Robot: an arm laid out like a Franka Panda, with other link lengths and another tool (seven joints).
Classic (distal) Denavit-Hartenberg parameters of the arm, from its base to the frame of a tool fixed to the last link. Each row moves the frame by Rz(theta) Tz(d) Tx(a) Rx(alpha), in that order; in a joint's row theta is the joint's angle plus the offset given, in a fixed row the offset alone. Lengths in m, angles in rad.
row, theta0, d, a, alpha
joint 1, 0.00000, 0.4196, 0.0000, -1.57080
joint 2, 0.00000, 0.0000, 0.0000, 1.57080
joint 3, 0.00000, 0.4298, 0.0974, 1.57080
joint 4, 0.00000, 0.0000, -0.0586, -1.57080
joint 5, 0.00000, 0.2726, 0.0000, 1.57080
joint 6, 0.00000, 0.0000, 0.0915, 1.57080
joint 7, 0.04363, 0.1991, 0.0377, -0.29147
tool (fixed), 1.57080, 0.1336, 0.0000, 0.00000
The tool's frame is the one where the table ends.
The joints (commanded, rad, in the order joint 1, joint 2, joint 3, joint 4, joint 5, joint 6, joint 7), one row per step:
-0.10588, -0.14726, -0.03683, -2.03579, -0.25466, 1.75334, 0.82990
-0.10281, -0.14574, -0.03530, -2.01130, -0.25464, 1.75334, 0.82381
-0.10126, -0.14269, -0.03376, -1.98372, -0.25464, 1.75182, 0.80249
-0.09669, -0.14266, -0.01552, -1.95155, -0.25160, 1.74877, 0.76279
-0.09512, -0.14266, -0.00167, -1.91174, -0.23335, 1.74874, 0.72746
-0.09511, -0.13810, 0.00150, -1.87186, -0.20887, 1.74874, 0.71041
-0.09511, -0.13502, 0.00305, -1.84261, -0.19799, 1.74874, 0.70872
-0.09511, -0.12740, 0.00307, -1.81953, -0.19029, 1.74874, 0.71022
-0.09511, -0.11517, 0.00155, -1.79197, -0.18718, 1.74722, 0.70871
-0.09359, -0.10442, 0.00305, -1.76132, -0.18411, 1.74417, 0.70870
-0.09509, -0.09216, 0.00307, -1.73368, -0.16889, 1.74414, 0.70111
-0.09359, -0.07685, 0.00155, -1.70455, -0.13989, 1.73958, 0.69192
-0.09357, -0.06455, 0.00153, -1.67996, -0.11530, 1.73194, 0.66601
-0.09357, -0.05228, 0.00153, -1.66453, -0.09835, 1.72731, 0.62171
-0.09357, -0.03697, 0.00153, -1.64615, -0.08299, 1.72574, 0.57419
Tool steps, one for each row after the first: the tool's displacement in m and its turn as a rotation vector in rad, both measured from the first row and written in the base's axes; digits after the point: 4 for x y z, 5 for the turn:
0.0095, 0.0003, 0.0075, -0.00257, -0.02135, 0.01032
0.0201, -0.0001, 0.0156, -0.00333, -0.03930, 0.03347
0.0354, 0.0078, 0.0265, -0.00212, -0.05920, 0.09286
0.0522, 0.0176, 0.0388, 0.01136, -0.09297, 0.13801
0.0663, 0.0247, 0.0490, 0.03021, -0.12800, 0.15266
0.0757, 0.0277, 0.0577, 0.03631, -0.15524, 0.15416
0.0834, 0.0292, 0.0625, 0.04110, -0.17212, 0.15158
0.0924, 0.0286, 0.0674, 0.04189, -0.18604, 0.15107
0.1020, 0.0299, 0.0741, 0.04211, -0.20316, 0.15351
0.1118, 0.0328, 0.0780, 0.05450, -0.21935, 0.15729
0.1217, 0.0403, 0.0792, 0.08147, -0.23179, 0.16108
0.1298, 0.0469, 0.0803, 0.10513, -0.23607, 0.18197
0.1373, 0.0515, 0.0789, 0.12287, -0.23011, 0.22255
0.1471, 0.0556, 0.0778, 0.13848, -0.22674, 0.26729

